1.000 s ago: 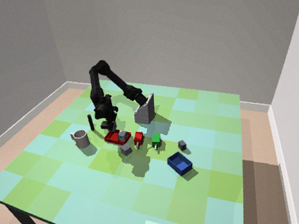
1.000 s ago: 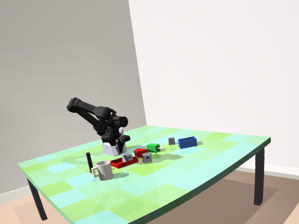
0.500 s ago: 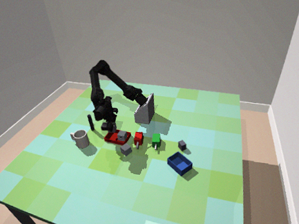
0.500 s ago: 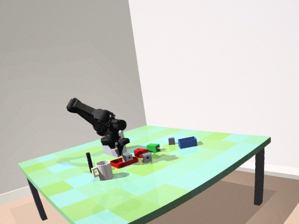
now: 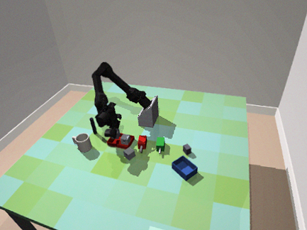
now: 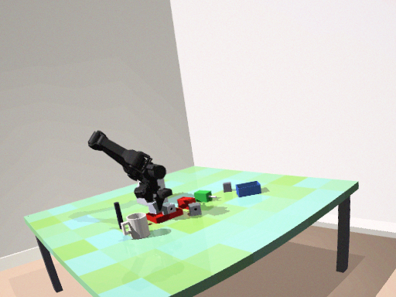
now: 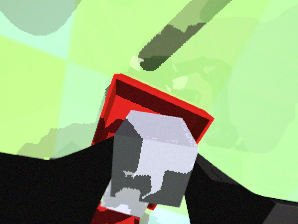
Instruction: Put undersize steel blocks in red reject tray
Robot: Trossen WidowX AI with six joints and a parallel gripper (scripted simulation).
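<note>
Now: the steel block 1 cm above my gripper tip. From my gripper tip the other things lie so: black stick: 17 cm to the right, 2 cm behind, 2 cm above; then mug: 17 cm to the right, 12 cm ahead, 1 cm below; then red reject tray: 3 cm to the left, 3 cm below.
</note>
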